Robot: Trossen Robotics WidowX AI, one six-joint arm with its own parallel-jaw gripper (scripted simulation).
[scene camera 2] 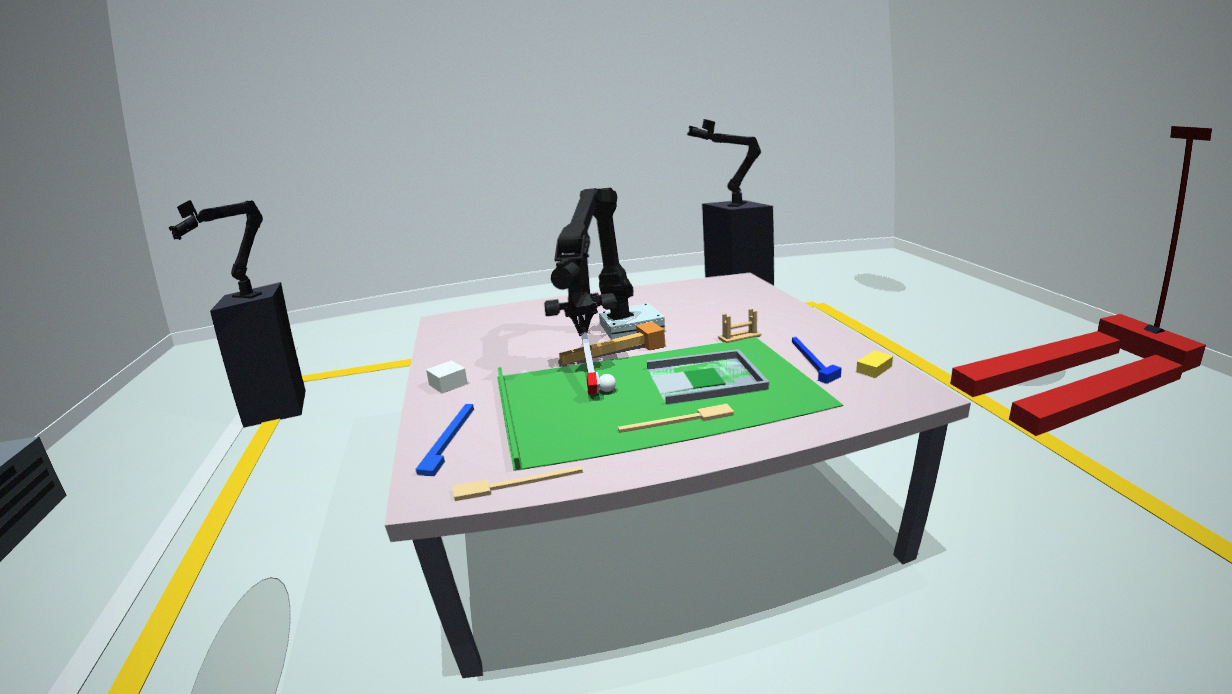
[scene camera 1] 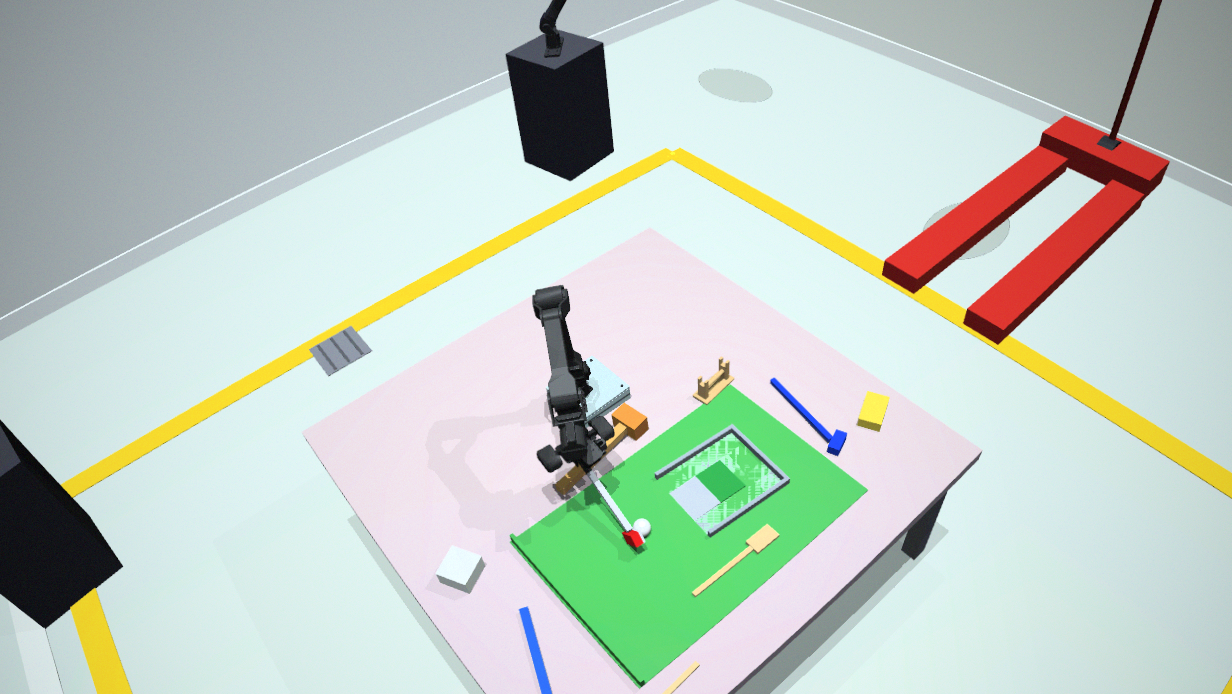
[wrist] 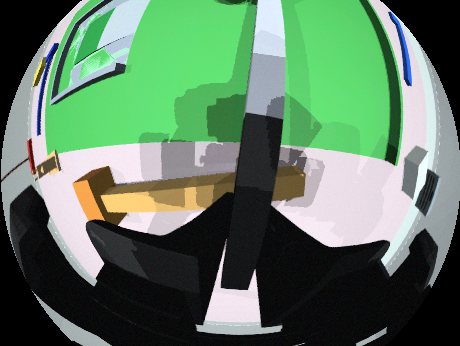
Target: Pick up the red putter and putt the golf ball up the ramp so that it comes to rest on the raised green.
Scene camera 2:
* gripper: 583, 335
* white block: 447, 376
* green mat: 555, 420
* small wooden rack: 727, 336
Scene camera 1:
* gripper: 579, 464
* yellow block: 875, 405
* white block: 460, 569
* green mat: 640, 598
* small wooden rack: 707, 391
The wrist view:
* gripper: 241, 200
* white block: 415, 166
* green mat: 185, 79
